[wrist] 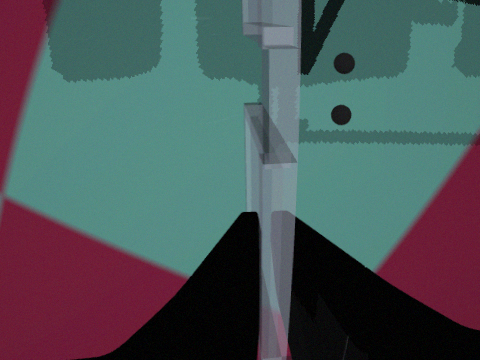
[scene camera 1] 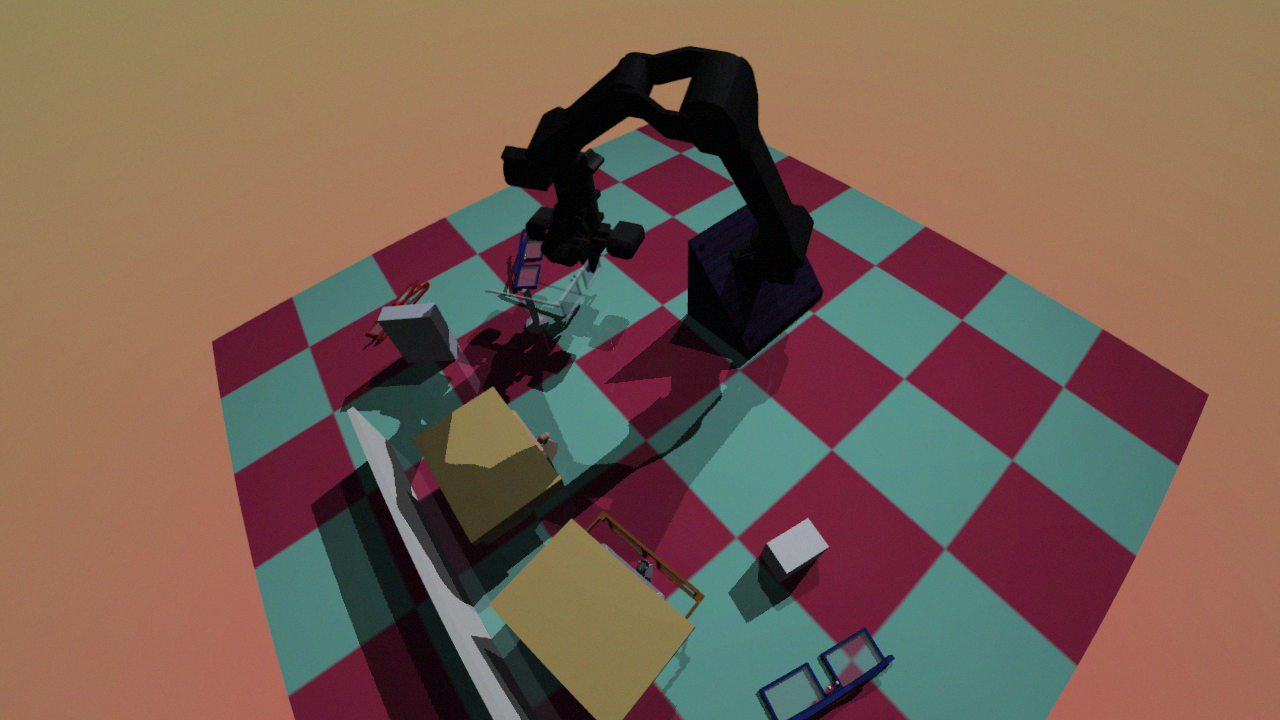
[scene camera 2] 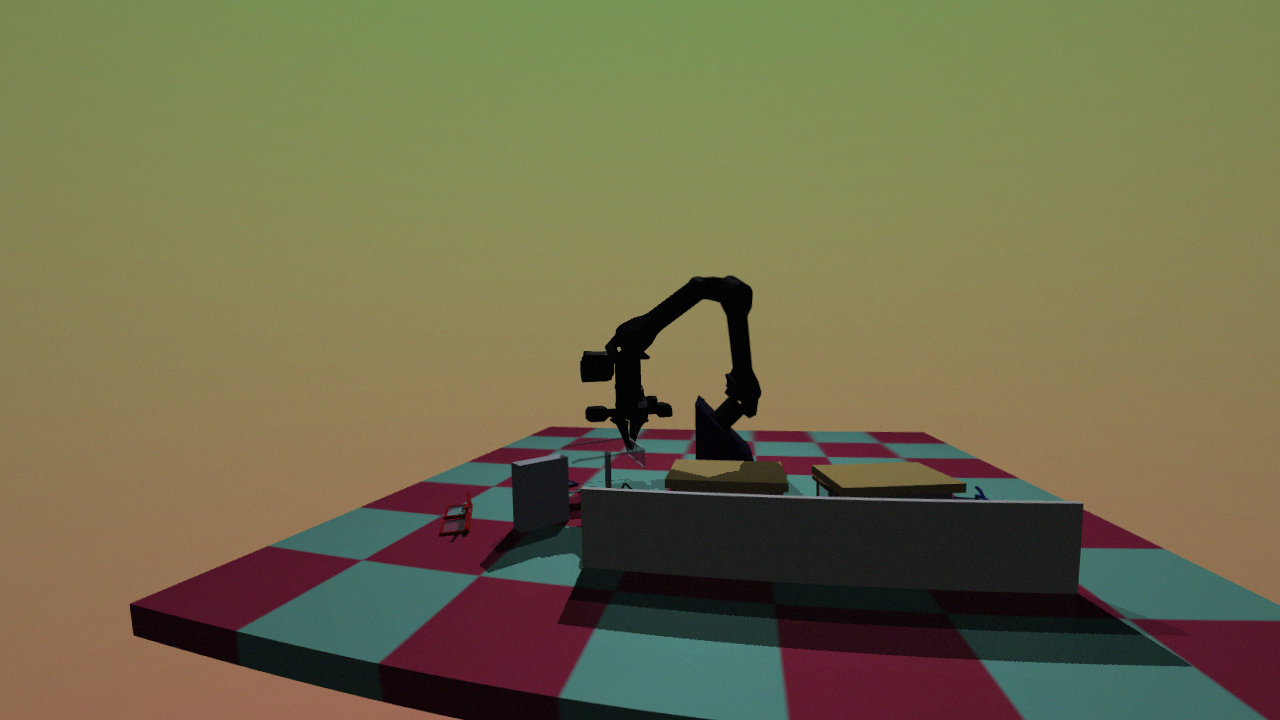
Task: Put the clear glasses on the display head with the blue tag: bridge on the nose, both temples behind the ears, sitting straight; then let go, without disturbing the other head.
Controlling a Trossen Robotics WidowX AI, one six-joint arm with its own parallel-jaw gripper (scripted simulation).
In view: my gripper (scene camera 1: pixel 591 270), a grey block (scene camera 2: pixel 540 486) and a skin-coloured display head (scene camera 1: pixel 492 470).
The grey block is seen too in scene camera 1 (scene camera 1: pixel 419 331). My gripper is seen too in the wrist view (wrist: pixel 264 227) and in scene camera 2 (scene camera 2: pixel 629 450). The skin-coloured display head is seen too in scene camera 2 (scene camera 2: pixel 688 475). The wrist view does not show the grey block: it is out of frame.
